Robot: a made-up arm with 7 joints. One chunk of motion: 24 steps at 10 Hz.
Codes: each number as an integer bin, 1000 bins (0 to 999) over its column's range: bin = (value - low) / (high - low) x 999, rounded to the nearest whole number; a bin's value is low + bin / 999 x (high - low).
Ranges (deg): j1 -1.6..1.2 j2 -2.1..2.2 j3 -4.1..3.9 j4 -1.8..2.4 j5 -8..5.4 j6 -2.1..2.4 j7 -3.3..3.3
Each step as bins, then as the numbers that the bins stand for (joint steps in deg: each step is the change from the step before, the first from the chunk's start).
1 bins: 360 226 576 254 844 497 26
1 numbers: -0.591 -1.127 0.513 -0.732 3.321 0.139 -3.128
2 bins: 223 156 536 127 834 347 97
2 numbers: -0.975 -1.429 0.192 -1.266 3.187 -0.537 -2.659
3 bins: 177 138 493 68 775 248 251
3 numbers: -1.104 -1.506 -0.152 -1.514 2.395 -0.983 -1.642
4 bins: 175 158 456 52 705 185 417
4 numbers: -1.110 -1.420 -0.448 -1.581 1.456 -1.267 -0.545
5 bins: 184 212 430 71 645 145 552
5 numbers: -1.084 -1.187 -0.657 -1.502 0.652 -1.447 0.347
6 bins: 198 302 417 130 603 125 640
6 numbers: -1.045 -0.800 -0.761 -1.253 0.088 -1.537 0.928
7 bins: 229 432 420 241 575 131 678
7 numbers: -0.958 -0.241 -0.737 -0.787 -0.287 -1.510 1.179
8 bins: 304 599 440 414 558 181 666
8 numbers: -0.748 0.478 -0.576 -0.059 -0.515 -1.285 1.100
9 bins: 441 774 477 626 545 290 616
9 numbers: -0.364 1.232 -0.280 0.832 -0.690 -0.794 0.770
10 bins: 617 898 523 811 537 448 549
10 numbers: 0.129 1.765 0.088 1.610 -0.797 -0.082 0.327
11 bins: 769 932 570 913 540 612 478
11 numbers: 0.555 1.912 0.465 2.038 -0.757 0.657 -0.142
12 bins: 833 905 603 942 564 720 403
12 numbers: 0.735 1.795 0.729 2.160 -0.435 1.143 -0.638
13 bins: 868 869 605 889 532 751 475
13 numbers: 0.833 1.640 0.745 1.938 -0.864 1.283 -0.162
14 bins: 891 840 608 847 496 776 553
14 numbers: 0.897 1.516 0.769 1.761 -1.347 1.395 0.353
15 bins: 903 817 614 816 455 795 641
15 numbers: 0.931 1.417 0.817 1.631 -1.897 1.481 0.935
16 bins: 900 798 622 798 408 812 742
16 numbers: 0.923 1.335 0.881 1.555 -2.527 1.558 1.602
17 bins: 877 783 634 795 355 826 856
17 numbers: 0.858 1.270 0.977 1.542 -3.238 1.621 2.355
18 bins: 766 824 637 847 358 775 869
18 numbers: 0.547 1.447 1.001 1.761 -3.198 1.391 2.441
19 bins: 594 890 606 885 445 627 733
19 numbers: 0.065 1.731 0.753 1.921 -2.031 0.724 1.543
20 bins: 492 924 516 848 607 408 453
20 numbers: -0.221 1.877 0.032 1.765 0.142 -0.262 -0.307
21 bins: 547 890 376 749 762 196 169
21 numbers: -0.067 1.731 -1.089 1.349 2.221 -1.217 -2.183
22 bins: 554 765 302 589 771 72 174
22 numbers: -0.047 1.193 -1.682 0.676 2.342 -1.776 -2.150
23 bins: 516 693 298 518 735 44 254
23 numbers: -0.154 0.883 -1.714 0.378 1.859 -1.902 -1.622
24 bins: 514 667 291 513 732 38 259
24 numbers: -0.159 0.771 -1.770 0.357 1.819 -1.929 -1.589
